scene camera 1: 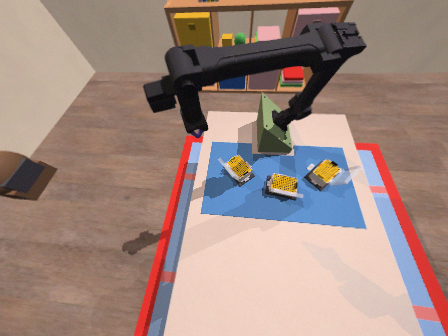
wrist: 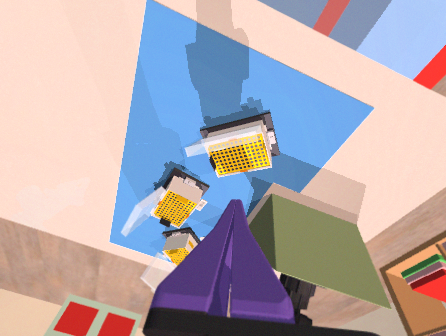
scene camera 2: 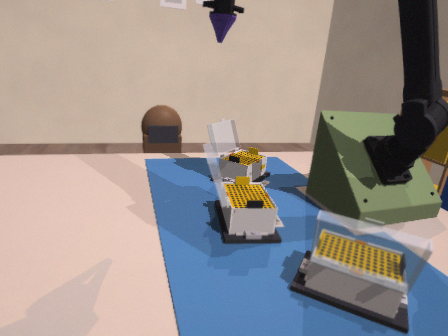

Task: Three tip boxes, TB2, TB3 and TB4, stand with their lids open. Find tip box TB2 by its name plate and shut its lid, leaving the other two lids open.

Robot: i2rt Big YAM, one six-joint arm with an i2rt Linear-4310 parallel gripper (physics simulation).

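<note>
Three white tip boxes with yellow racks stand lid-open. The left box is the far one in scene camera 2 and the largest in the wrist view. The middle box stands beside it. The right box is nearest in scene camera 2; its clear lid leans outward. Small white plates lie by the middle box and right box; their lettering is too small to read. My gripper, with purple fingers, is shut and empty, high above the boxes' level.
The boxes stand on a blue mat. The green wedge-shaped arm base stands behind the mat's rear edge. A shelf unit is behind the table, and a brown stool-like object stands off to the left.
</note>
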